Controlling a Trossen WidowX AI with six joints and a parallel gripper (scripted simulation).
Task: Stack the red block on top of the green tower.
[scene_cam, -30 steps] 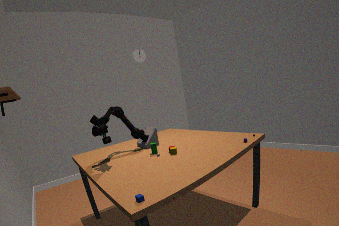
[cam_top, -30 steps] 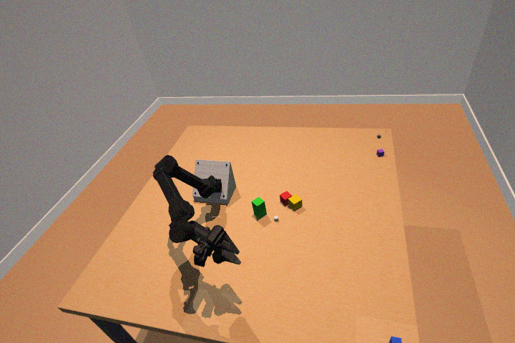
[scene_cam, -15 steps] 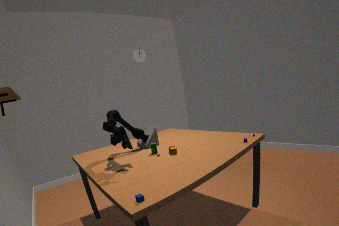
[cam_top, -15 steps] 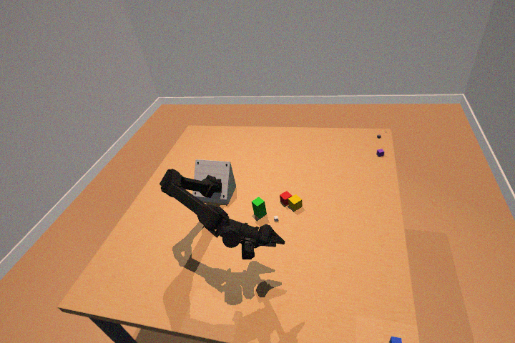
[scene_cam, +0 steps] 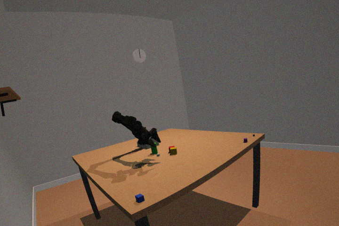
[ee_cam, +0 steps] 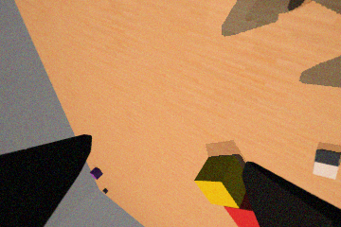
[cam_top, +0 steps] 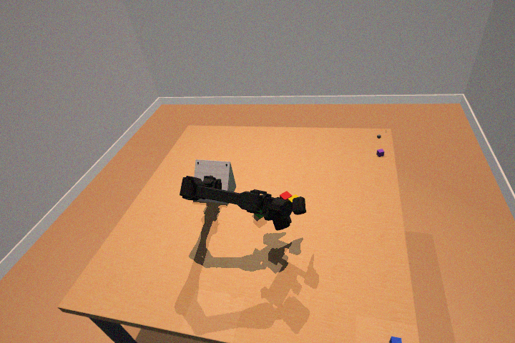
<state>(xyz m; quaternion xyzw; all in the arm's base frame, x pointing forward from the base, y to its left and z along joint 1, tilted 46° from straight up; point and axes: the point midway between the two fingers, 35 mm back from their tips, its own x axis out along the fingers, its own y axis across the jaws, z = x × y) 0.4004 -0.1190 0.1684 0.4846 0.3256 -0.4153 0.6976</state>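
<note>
My gripper tip is now 180 mm to the right of the red block, 100 mm above it and 70 mm past it. Round my gripper tip: tiny white cube: 110 mm below, 100 mm behind, 60 mm to the left; yellow block: 150 mm to the left, 100 mm below, 20 mm behind; blue block: 420 mm to the right, 330 mm ahead, 110 mm below.
</note>
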